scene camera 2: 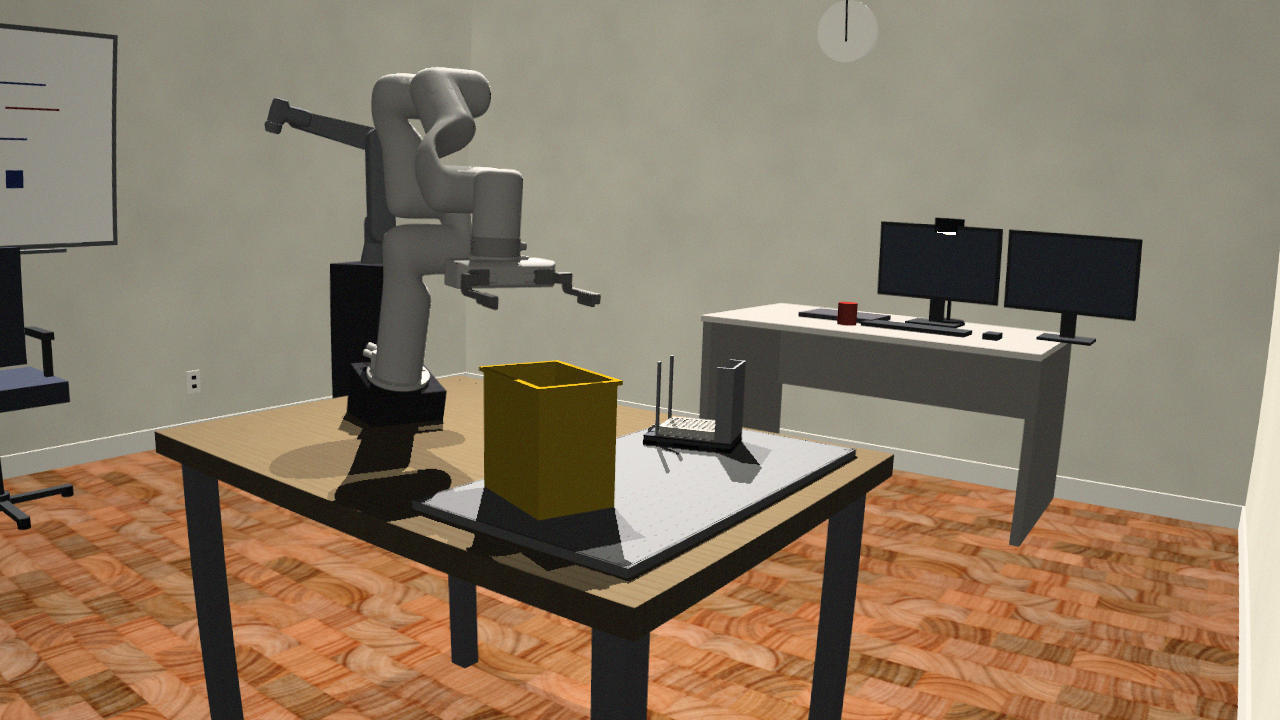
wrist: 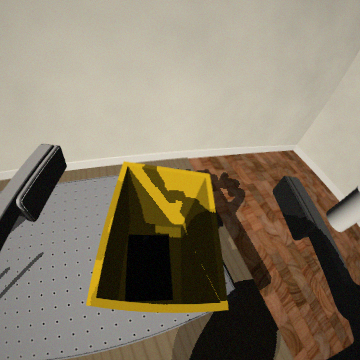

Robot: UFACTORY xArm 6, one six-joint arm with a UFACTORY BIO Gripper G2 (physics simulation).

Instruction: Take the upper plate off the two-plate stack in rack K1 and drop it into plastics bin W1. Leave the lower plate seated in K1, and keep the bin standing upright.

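Seen in the pictures: hand, its tool point: (scene camera 2: 539, 299) (wrist: 181, 196); arm's base, origin of its link: (scene camera 2: 397, 376).
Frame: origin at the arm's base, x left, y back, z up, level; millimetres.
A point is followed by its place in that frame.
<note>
My gripper (scene camera 2: 538, 300) @[z 208, x -291, y -494 mm] (wrist: 169, 194) @[z 208, x -291, y -494 mm] is open and empty, with its fingers spread wide above the yellow bin W1. The bin (scene camera 2: 547, 452) @[z 22, x -396, y -569 mm] (wrist: 158, 306) @[z 109, x -265, y -449 mm] stands upright on the pegboard. Inside it, the wrist view shows a black rectangular plate (wrist: 149, 267) @[z -65, x -301, y -513 mm] low down. Its surface is too dark to read, and scene camera 2 does not show it behind the bin walls. Rack K1 (scene camera 2: 662, 440) @[z -61, x 36, y -555 mm] stands right of the bin, with a dark base, two thin rods and a tall grey upright. A whitish lower plate (scene camera 2: 687, 425) @[z -38, x 74, y -586 mm] sits in it, low and level, with no plate on top.
The pale perforated board (scene camera 2: 778, 456) @[z -71, x 70, y -756 mm] (wrist: 65, 280) @[z -71, x -145, y -556 mm] lies on the wooden table (scene camera 2: 241, 438) @[z -84, x -294, y 139 mm] under the bin and the rack. The bin's open rim faces up below the fingers. A white desk (scene camera 2: 904, 376) with two monitors stands behind, apart from the table.
</note>
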